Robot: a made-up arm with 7 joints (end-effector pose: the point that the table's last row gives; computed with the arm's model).
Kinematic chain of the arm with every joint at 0, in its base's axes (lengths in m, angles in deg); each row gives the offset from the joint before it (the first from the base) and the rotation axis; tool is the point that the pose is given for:
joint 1: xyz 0 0 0.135 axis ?
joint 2: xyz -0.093 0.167 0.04 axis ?
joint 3: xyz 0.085 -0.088 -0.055 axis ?
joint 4: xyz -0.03 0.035 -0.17 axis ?
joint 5: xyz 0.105 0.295 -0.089 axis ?
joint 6: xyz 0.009 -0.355 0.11 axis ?
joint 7: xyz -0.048 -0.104 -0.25 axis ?
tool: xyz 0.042 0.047 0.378
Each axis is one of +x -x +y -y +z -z.
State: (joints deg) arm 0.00 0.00 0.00 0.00 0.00 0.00 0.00
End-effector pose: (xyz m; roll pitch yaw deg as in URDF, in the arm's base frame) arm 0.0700 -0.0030 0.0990 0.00 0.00 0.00
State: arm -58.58 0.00 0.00 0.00 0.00 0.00 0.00
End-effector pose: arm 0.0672 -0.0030 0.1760 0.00 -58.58 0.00
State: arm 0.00 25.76 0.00 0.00 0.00 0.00 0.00
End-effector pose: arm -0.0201 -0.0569 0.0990 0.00 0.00 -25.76
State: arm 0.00 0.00 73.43 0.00 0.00 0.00 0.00
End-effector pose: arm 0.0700 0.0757 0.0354 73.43 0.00 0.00
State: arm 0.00 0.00 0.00 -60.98 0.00 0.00 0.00
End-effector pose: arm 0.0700 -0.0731 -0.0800 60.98 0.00 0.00
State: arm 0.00 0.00 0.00 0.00 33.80 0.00 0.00
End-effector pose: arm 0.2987 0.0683 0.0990 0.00 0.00 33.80
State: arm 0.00 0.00 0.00 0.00 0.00 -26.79 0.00
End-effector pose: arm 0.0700 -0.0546 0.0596 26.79 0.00 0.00
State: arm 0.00 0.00 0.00 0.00 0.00 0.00 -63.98
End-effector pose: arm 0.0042 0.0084 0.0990 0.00 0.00 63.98
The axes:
joint 1: +y
joint 2: -z
joint 3: +x
joint 4: -x
joint 5: +z
joint 6: -x
joint 7: -z

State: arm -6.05 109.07 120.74 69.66 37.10 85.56 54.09
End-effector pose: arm -0.2207 -0.1387 0.3980 7.63 -42.73 -152.87
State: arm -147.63 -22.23 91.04 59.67 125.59 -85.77 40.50
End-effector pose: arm -0.2967 0.9530 -0.0080 -89.94 11.37 43.12
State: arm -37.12 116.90 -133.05 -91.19 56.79 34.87 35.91
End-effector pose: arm -0.3420 -0.2393 0.0374 -29.32 -1.96 -84.88
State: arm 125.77 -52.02 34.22 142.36 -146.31 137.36 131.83
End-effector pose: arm -0.4666 0.2130 0.4465 166.22 3.50 97.87
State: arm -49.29 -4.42 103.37 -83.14 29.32 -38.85 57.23
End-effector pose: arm 0.1921 0.4244 0.3988 148.72 -71.66 75.35
